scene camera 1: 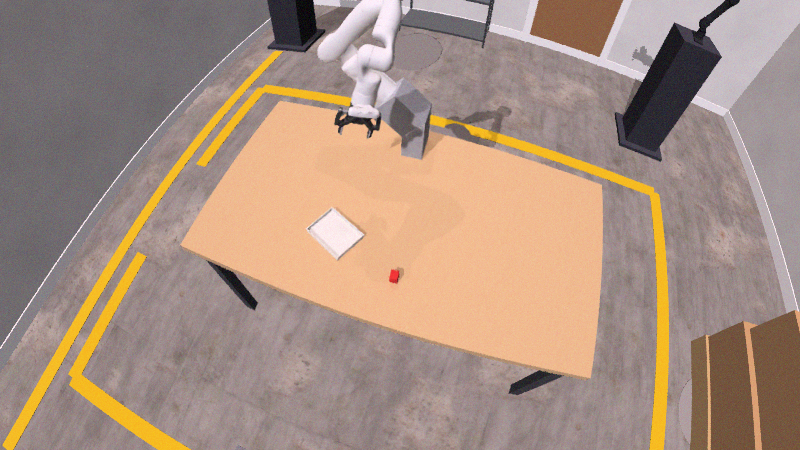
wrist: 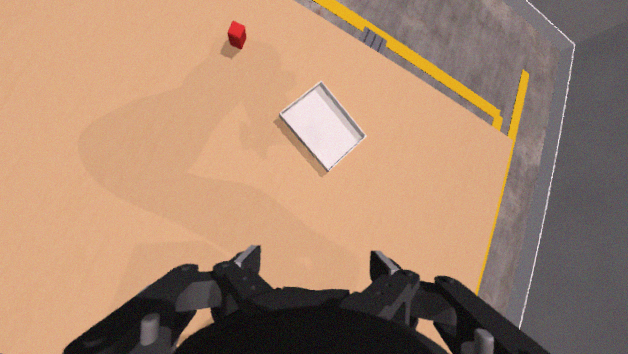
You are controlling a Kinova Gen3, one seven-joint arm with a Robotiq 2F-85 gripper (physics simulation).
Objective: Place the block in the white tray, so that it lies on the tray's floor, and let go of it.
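Where they show: gripper, fingertip midpoint: (scene camera 1: 354,135) (wrist: 315,260); arm's base, origin of the base link: (scene camera 1: 387,93).
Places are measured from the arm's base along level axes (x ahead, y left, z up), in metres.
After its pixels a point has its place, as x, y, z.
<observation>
A small red block (scene camera 1: 394,275) @(0.592, 0.231, -0.232) (wrist: 237,35) @(0.577, 0.221, -0.232) sits on the table, outside the tray and apart from it. In the scene view it is to the right of the tray and nearer the table's front edge. The white tray (scene camera 1: 322,244) @(0.556, -0.045, -0.250) (wrist: 303,143) @(0.436, 0.003, -0.259) is a shallow square-cornered box with low walls, and its floor shows bare. My gripper (scene camera 1: 355,134) @(0.273, -0.021, 0.019) (wrist: 315,260) @(0.273, -0.021, 0.019) is open and empty. It hangs high above the back left part of the table, well away from both the block and the tray.
The wooden table (scene camera 1: 503,240) @(0.321, 0.560, -0.268) (wrist: 430,210) @(0.424, -0.387, -0.268) carries a grey angular pedestal (scene camera 1: 413,125) @(0.058, 0.124, -0.081) at its back edge, beside the arm. Dark pillars (scene camera 1: 668,95) (scene camera 1: 292,22) stand on the floor behind the table. Brown boxes (scene camera 1: 727,386) are at the lower right of the scene view.
</observation>
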